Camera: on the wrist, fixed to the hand. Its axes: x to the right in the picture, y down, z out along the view.
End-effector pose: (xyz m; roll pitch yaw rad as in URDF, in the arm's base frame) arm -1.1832 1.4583 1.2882 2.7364 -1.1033 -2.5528
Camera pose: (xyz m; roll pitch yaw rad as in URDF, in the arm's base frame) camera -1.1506 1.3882 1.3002 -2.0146 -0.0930 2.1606
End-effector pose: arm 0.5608 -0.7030 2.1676 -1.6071 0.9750 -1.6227
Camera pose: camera 0.5345 -0.7713 2.1954 1.3688 0.6416 1.1070
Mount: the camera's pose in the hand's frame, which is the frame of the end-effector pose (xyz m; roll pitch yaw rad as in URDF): 0.0160 -0.0723 -0.0254 0.0572 -0.3627 1.4815
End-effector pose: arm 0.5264 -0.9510 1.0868 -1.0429 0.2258 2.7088
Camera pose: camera 0.5266 -0.8868 1.1316 0.2485 0.6796 -1.9279
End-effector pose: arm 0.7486 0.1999 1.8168 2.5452 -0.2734 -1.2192
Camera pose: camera 0.8253 0.2060 1.8023 -2.8548 -0.2459 -2.7711
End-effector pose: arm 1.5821 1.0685 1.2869 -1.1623 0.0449 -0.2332
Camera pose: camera 1.5881 1.0136 1.3424 0.0040 0.7990 1.2640
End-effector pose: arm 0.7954 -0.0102 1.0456 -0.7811 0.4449 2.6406
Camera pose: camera 0.8036 0.0642 1.0684 0.4752 0.4118 -1.9641
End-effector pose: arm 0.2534 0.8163 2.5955 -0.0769 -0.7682 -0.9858
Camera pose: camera 0.2056 0.7544 2.5924 -0.7495 -0.2639 0.7265
